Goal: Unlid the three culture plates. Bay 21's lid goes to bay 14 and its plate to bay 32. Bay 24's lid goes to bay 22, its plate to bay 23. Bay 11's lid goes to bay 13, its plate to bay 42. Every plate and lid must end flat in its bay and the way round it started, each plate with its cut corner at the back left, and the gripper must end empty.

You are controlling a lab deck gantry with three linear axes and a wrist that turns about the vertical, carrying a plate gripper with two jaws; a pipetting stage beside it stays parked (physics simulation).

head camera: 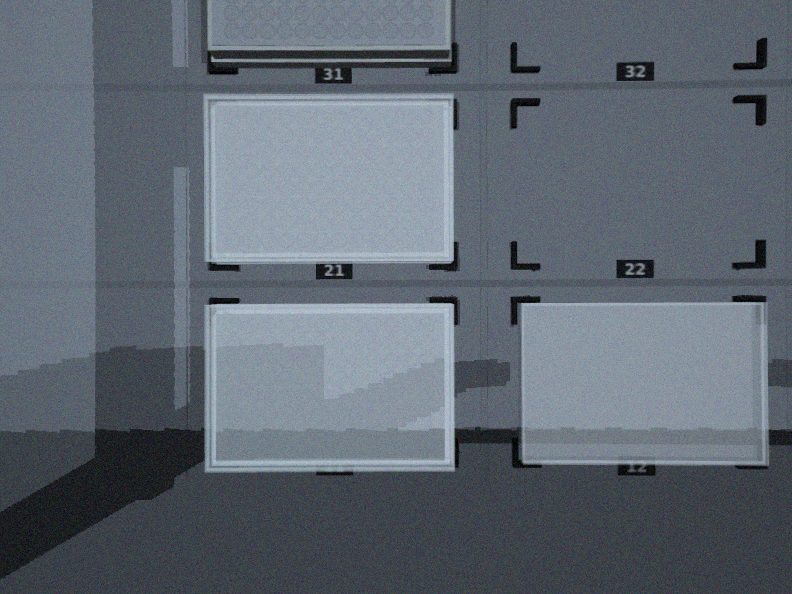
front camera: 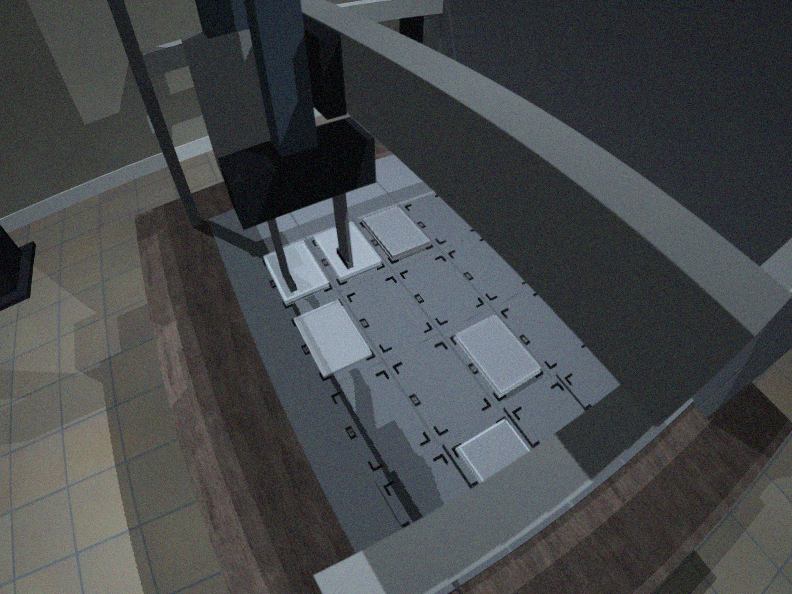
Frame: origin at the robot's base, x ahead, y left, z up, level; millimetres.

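Seen in the pictures: gripper, between the fingertips: (front camera: 317,271); robot's base, origin of its link: (head camera: 217,461) (front camera: 264,261).
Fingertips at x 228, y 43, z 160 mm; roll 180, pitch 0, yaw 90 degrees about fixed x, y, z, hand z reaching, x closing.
Observation:
Offsets run from my fingertips to a thing's top centre.
A lidded plate {dx -164, dy +0, dz -144 mm} (front camera: 300,268) (head camera: 329,390) lies in bay 11 and another lidded plate {dx -164, dy +107, dz -144 mm} (front camera: 358,246) (head camera: 329,179) in bay 21. A bare clear lid {dx +0, dy +0, dz -152 mm} (front camera: 335,338) (head camera: 639,370) lies flat in bay 12, slightly off to the right of its corner marks; the label shows through it. The plate {dx +328, dy +107, dz -132 mm} (front camera: 495,447) in bay 24 is partly hidden by the front beam; I cannot tell its cover. My gripper (front camera: 319,274) is open and empty, raised above the deck near the left end. It does not show in the head view. Bays 22 and 32 hold no plate or lid.
A plate {dx -164, dy +214, dz -146 mm} (front camera: 395,230) (head camera: 329,22) with a visible well pattern is in bay 31, and another plate {dx +164, dy +214, dz -146 mm} (front camera: 497,354) is in bay 33. The large grey beam (front camera: 543,134) runs along the right side. Broad shadows cross the deck.

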